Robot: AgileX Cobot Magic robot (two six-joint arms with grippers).
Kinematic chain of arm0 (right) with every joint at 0, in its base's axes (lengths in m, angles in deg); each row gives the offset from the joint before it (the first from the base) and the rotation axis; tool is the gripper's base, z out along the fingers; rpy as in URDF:
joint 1: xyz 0 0 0.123 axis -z
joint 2: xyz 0 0 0 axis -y
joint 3: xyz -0.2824 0 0.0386 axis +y
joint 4: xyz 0.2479 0 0.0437 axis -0.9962 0 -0.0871
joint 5: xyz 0 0 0 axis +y
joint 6: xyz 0.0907 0 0.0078 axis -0.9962 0 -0.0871
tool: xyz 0 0 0 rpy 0 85 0
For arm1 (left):
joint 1: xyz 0 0 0.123 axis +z
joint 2: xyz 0 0 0 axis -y
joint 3: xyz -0.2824 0 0.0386 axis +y
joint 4: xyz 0.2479 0 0.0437 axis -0.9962 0 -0.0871
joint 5: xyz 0 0 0 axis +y
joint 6: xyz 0.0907 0 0.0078 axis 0.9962 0 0.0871
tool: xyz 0 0 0 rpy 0 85 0
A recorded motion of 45 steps. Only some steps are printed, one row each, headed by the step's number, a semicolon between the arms.
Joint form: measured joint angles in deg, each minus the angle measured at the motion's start. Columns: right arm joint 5, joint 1, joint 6, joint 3, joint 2, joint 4; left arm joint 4, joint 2, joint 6, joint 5, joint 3, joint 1.
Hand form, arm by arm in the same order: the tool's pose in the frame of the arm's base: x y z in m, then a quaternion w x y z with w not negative. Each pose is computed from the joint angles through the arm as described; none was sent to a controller.
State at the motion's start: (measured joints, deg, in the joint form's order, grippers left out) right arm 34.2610 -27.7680 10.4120 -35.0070 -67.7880 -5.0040; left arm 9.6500 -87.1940 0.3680 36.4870 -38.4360 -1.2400
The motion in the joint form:
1: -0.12 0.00 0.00 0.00 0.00 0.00; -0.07 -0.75 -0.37 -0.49 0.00 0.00
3: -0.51 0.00 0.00 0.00 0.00 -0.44; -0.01 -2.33 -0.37 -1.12 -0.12 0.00
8: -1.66 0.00 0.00 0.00 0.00 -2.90; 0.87 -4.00 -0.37 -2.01 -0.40 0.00
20: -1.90 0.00 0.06 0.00 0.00 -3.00; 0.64 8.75 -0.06 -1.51 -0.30 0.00
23: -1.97 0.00 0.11 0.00 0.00 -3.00; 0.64 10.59 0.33 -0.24 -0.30 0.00
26: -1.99 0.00 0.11 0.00 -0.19 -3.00; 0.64 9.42 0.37 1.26 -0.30 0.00
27: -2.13 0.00 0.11 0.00 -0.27 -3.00; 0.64 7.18 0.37 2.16 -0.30 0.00
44: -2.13 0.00 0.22 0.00 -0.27 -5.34; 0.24 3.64 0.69 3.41 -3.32 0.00
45: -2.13 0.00 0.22 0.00 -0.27 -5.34; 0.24 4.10 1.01 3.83 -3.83 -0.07
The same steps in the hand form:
1: 0.1783 0.0989 0.2213 0.23467 -0.28947 0.92543 0.06873; 0.2378 -0.0141 0.1572 0.08188 -0.05254 0.99371 -0.05539
3: 0.1787 0.0995 0.2217 0.23747 -0.28662 0.92536 0.07194; 0.2402 -0.0140 0.1512 0.07469 -0.05391 0.99426 -0.05448
8: 0.1793 0.1020 0.2228 0.24441 -0.27136 0.92670 0.08864; 0.2437 -0.0147 0.1454 0.07027 -0.06096 0.99398 -0.05790
20: 0.1795 0.1022 0.2230 0.24636 -0.27099 0.92622 0.08934; 0.2316 -0.0144 0.1979 0.17512 -0.05002 0.98113 -0.06498
23: 0.1796 0.1023 0.2230 0.24699 -0.27131 0.92597 0.08930; 0.2272 -0.0146 0.2046 0.18021 -0.04494 0.98038 -0.06610
26: 0.1799 0.1024 0.2223 0.24558 -0.27135 0.92636 0.08900; 0.2266 -0.0149 0.1992 0.15736 -0.04435 0.98433 -0.06612
27: 0.1803 0.1025 0.2222 0.24610 -0.27121 0.92626 0.08898; 0.2280 -0.0151 0.1899 0.13036 -0.04504 0.98829 -0.06528
44: 0.1795 0.1043 0.2224 0.24355 -0.25848 0.92907 0.10341; 0.2417 -0.0153 0.1874 0.11532 -0.03943 0.99056 -0.06276
45: 0.1795 0.1043 0.2224 0.24355 -0.25848 0.92907 0.10341; 0.2424 -0.0157 0.1913 0.12020 -0.03531 0.99011 -0.06322

